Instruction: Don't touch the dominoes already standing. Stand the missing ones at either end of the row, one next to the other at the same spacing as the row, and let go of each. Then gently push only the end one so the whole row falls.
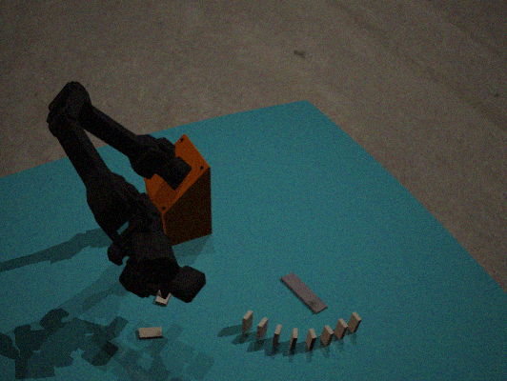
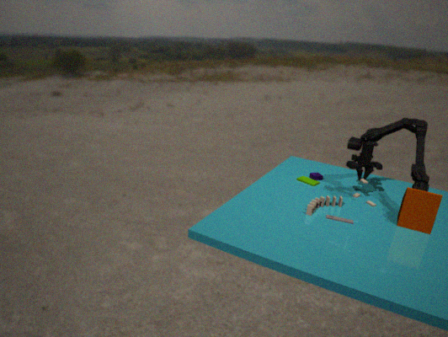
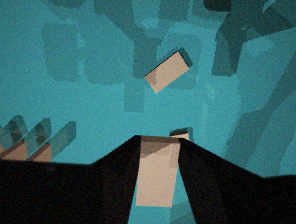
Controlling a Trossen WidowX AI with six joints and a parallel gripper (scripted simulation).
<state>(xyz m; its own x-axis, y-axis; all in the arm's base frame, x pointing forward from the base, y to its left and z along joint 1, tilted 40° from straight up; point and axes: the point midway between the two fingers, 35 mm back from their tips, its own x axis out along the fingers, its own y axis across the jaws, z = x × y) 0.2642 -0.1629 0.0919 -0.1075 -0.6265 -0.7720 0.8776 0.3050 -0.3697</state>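
My gripper tip is 29 cm short of the green slab, 11 cm to the left of it and 11 cm above it. From my gripper tip the other things lie so: flat grey strip (8 cm ahead, 30 cm to the left, 11 cm below); purple block (26 cm ahead, 19 cm to the right, 10 cm below).
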